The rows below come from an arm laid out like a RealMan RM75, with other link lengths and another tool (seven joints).
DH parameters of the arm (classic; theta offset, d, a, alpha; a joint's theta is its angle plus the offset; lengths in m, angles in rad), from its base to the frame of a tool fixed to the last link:
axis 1: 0 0.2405 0 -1.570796
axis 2: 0 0 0 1.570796
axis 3: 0 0.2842 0 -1.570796
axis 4: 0 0 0 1.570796
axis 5: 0 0.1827 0 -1.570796
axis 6: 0 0 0 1.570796
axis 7: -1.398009 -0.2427 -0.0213 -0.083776
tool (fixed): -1.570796 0.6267 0 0
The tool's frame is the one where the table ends.
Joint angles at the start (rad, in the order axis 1, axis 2, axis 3, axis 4, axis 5, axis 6, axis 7):
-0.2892 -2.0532 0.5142 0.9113 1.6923 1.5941 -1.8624
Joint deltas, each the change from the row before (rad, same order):
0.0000 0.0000 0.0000 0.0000 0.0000 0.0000 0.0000
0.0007 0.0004 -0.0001 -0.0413 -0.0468 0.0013 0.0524
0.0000 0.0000 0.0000 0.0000 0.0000 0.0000 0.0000
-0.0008 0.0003 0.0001 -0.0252 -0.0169 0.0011 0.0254
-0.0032 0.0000 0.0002 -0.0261 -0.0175 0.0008 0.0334
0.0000 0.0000 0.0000 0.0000 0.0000 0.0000 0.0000
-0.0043 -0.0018 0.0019 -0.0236 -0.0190 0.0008 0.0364
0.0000 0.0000 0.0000 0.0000 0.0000 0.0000 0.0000
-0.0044 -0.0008 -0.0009 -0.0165 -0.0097 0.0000 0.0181
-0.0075 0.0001 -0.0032 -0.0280 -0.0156 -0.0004 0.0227
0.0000 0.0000 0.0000 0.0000 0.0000 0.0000 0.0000
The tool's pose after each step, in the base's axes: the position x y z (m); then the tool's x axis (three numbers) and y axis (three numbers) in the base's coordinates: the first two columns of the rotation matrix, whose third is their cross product. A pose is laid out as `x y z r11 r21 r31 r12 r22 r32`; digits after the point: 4 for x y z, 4 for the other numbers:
-0.1710 0.4677 -0.0008 -0.4482 -0.2632 -0.8543 -0.7687 0.6012 0.2181
-0.1645 0.4671 0.0080 -0.4351 -0.2207 -0.8729 -0.7589 0.6116 0.2236
-0.1645 0.4671 0.0080 -0.4351 -0.2207 -0.8729 -0.7589 0.6116 0.2236
-0.1627 0.4665 0.0098 -0.4273 -0.2069 -0.8801 -0.7564 0.6151 0.2226
-0.1596 0.4662 0.0115 -0.4246 -0.1872 -0.8858 -0.7495 0.6215 0.2279
-0.1596 0.4662 0.0115 -0.4246 -0.1872 -0.8858 -0.7495 0.6215 0.2279
-0.1551 0.4658 0.0129 -0.4241 -0.1637 -0.8907 -0.7397 0.6301 0.2364
-0.1551 0.4658 0.0129 -0.4241 -0.1637 -0.8907 -0.7397 0.6301 0.2364
-0.1527 0.4662 0.0139 -0.4199 -0.1527 -0.8946 -0.7366 0.6332 0.2376
-0.1499 0.4677 0.0166 -0.4078 -0.1384 -0.9025 -0.7358 0.6350 0.2351
-0.1499 0.4677 0.0166 -0.4078 -0.1384 -0.9025 -0.7358 0.6350 0.2351

